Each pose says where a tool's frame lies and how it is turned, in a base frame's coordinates. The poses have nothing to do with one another.
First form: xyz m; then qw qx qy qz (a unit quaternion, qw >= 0).
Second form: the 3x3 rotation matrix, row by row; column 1 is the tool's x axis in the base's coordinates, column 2 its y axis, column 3 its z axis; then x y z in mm. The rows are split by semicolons. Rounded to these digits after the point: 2 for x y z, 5 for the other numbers.
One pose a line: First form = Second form
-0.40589, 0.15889, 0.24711, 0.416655, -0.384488, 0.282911, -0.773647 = -0.35714, 0.42714, 0.83067; -0.86224, -0.49272, -0.11735; 0.35916, -0.75814, 0.54426; -405.89, 158.89, 247.11
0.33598, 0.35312, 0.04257, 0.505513, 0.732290, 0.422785, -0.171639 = 0.58359, 0.79273, 0.17607; 0.44567, -0.13142, -0.88550; -0.67883, 0.59523, -0.42999; 335.98, 353.12, 42.57
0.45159, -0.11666, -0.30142, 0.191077, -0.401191, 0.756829, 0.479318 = -0.60507, -0.79044, -0.09537; -0.42409, 0.21860, 0.87884; -0.67382, 0.57221, -0.46749; 451.59, -116.66, -301.42
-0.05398, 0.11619, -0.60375, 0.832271, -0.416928, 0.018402, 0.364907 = 0.73301, -0.62275, -0.27365; 0.59206, 0.38603, 0.70742; -0.33491, -0.68056, 0.65166; -53.98, 116.19, -603.75
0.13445, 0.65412, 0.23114, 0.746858, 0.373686, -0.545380, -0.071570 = 0.39488, -0.30070, -0.86813; -0.51451, 0.71047, -0.48012; 0.76115, 0.63625, 0.12584; 134.45, 654.12, 231.14
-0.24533, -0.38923, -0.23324, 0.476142, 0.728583, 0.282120, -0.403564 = 0.51509, 0.79540, -0.31940; 0.02679, -0.38739, -0.92152; -0.85672, 0.46611, -0.22085; -245.33, -389.23, -233.24
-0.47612, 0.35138, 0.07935, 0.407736, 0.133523, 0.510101, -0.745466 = -0.63185, 0.74413, 0.21690; -0.47169, -0.14710, -0.86941; -0.61505, -0.65164, 0.44394; -476.12, 351.38, 79.35
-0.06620, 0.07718, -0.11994, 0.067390, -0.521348, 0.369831, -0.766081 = -0.44731, -0.28237, 0.84864; -0.48887, -0.71737, -0.49637; 0.74894, -0.63691, 0.18284; -66.20, 77.18, -119.94
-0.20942, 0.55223, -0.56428, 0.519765, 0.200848, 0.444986, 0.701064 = -0.37901, -0.55003, 0.74419; 0.90753, -0.06366, 0.41514; -0.18096, 0.83272, 0.52329; -209.42, 552.23, -564.28
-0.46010, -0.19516, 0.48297, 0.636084, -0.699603, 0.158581, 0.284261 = 0.78810, -0.58352, -0.19600; 0.13974, -0.14050, 0.98017; -0.59948, -0.79986, -0.02919; -460.10, -195.16, 482.97
